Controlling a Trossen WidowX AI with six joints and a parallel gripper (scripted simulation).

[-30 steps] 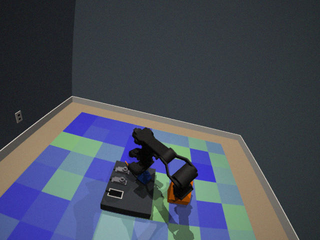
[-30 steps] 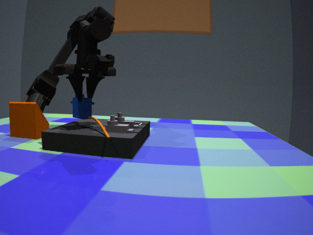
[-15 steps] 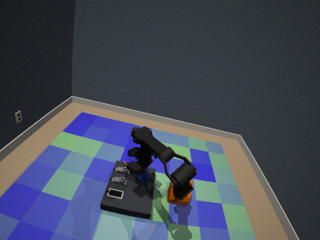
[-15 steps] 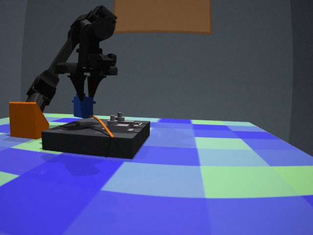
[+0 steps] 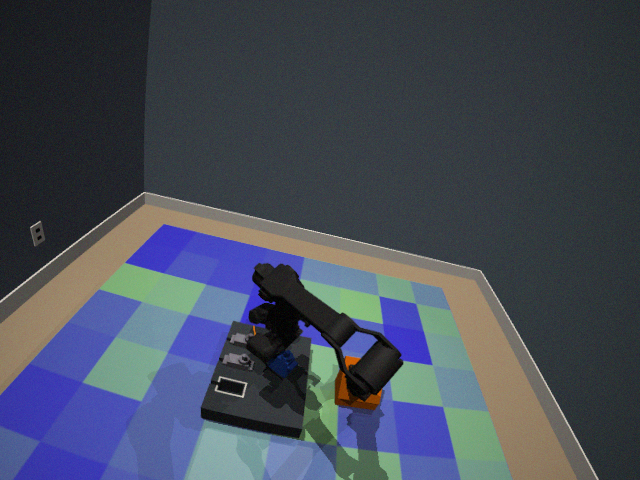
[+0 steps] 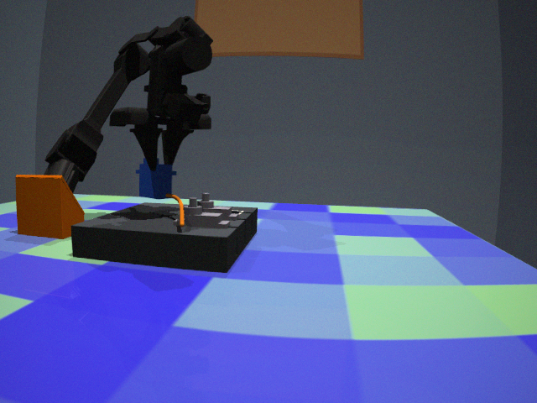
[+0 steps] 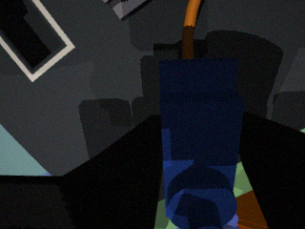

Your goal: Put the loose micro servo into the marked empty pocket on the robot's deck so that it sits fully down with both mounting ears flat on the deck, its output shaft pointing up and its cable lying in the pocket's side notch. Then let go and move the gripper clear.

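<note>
Right now the dark deck is 1 cm behind my gripper tip and 10 cm below it.
</note>
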